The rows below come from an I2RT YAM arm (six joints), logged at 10 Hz.
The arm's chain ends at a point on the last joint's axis. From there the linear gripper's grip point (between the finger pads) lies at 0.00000 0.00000 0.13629 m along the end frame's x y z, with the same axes.
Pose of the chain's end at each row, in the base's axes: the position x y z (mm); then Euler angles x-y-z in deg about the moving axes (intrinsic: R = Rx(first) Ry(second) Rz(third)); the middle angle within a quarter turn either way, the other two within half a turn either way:
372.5 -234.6 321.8 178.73 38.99 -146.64
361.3 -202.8 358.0 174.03 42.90 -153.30
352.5 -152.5 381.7 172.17 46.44 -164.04
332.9 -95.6 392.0 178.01 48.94 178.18
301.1 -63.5 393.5 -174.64 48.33 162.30
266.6 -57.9 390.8 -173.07 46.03 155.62
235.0 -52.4 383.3 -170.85 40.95 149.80
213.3 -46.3 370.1 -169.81 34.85 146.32
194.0 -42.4 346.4 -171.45 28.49 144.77
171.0 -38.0 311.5 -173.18 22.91 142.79
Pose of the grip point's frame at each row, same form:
458.3 -236.9 215.9 178.73 38.99 -146.64
454.1 -213.2 258.7 174.03 42.90 -153.30
451.3 -165.3 288.7 172.17 46.44 -164.04
435.7 -98.7 302.5 178.01 48.94 178.18
402.9 -55.0 303.3 -174.64 48.33 162.30
364.7 -46.5 296.9 -173.07 46.03 155.62
324.3 -36.0 281.7 -170.85 40.95 149.80
291.2 -26.5 260.0 -169.81 34.85 146.32
259.0 -24.6 227.9 -171.45 28.49 144.77
224.1 -23.1 186.8 -173.18 22.91 142.79

